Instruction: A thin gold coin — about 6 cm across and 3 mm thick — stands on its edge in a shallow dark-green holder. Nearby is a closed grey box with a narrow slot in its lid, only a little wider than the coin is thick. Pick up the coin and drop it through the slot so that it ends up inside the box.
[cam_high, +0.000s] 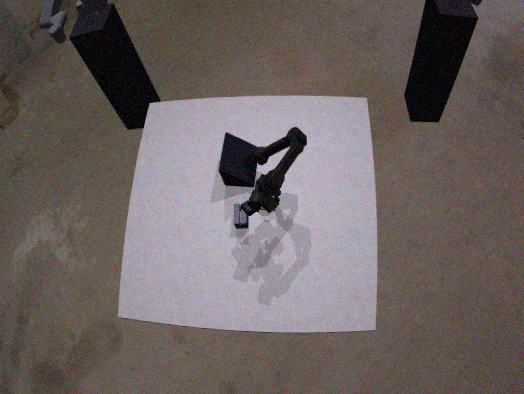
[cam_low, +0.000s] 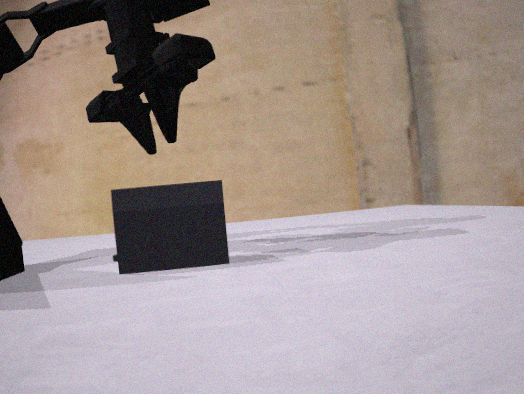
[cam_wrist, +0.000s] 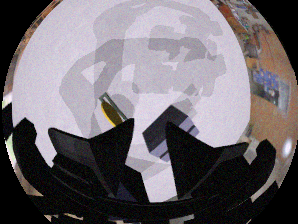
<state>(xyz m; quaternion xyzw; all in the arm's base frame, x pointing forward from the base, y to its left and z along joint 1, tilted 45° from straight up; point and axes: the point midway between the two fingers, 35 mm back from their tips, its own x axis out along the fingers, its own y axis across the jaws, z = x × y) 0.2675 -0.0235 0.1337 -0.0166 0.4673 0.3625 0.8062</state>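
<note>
Now: the gold coin 90 mm below my gripper tip, 50 mm behind it and 20 mm to the left of it.
</note>
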